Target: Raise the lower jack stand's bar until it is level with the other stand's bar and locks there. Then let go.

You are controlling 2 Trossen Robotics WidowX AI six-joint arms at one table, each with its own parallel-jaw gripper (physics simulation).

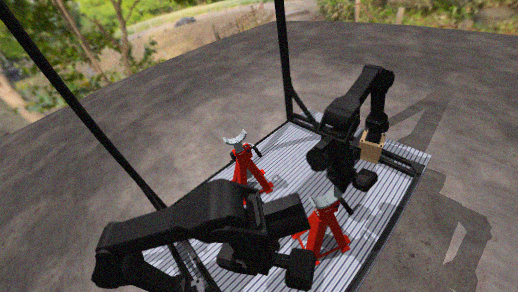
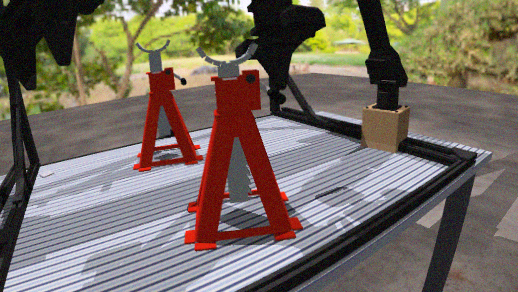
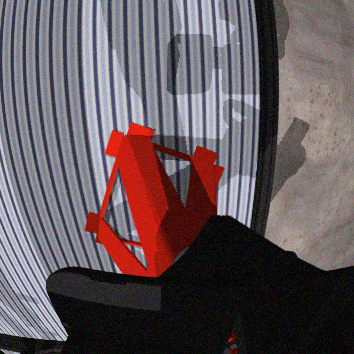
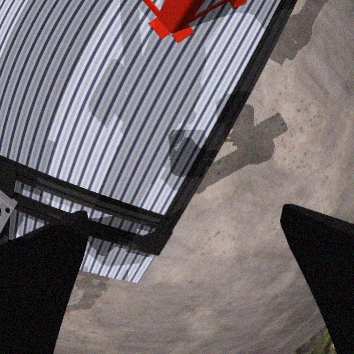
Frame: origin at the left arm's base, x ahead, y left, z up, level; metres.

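Seen in the pictures: left gripper, between the fingertips: (image 1: 343, 192) (image 2: 282, 89) (image 3: 218, 224); right gripper, between the fingertips: (image 1: 275, 278) (image 2: 45, 79) (image 4: 187, 219); left arm's base, origin of its link: (image 1: 373, 138) (image 2: 387, 107).
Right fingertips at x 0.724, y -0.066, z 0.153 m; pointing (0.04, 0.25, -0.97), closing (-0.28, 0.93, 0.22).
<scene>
Offsets run from my right fingertips to a thing's top centre. "pt": to the spot under its first point. Level surfaces: height alone.
Two red jack stands stand on the striped table. The near stand (image 1: 322, 225) (image 2: 235, 145) (image 3: 151, 204) has its grey saddle {dz +0.016, dx -0.230, dy +0.013 m} (image 1: 324, 199) (image 2: 226, 61) low, right on the red head. The far stand (image 1: 246, 163) (image 2: 160, 109) has its saddle {dz +0.048, dx -0.300, dy -0.353 m} (image 1: 234, 138) (image 2: 153, 48) raised higher on its bar. My left gripper (image 1: 338, 188) (image 2: 250, 50) (image 3: 218, 224) is shut with nothing between the fingers, right at the rear tip of the near saddle. My right gripper (image 1: 264, 263) (image 2: 41, 54) (image 4: 187, 219) is open and empty, high over the table's front corner.
The near stand's black release handle {pt dz -0.053, dx -0.265, dy +0.070 m} (image 1: 347, 207) (image 2: 266, 87) sticks out under my left gripper. A tan block (image 1: 371, 149) (image 2: 384, 127) carries the left arm's base. Black frame posts (image 1: 284, 72) (image 1: 72, 101) rise at the table's {dz -0.259 m} (image 1: 398, 188) (image 2: 362, 181) back edge.
</scene>
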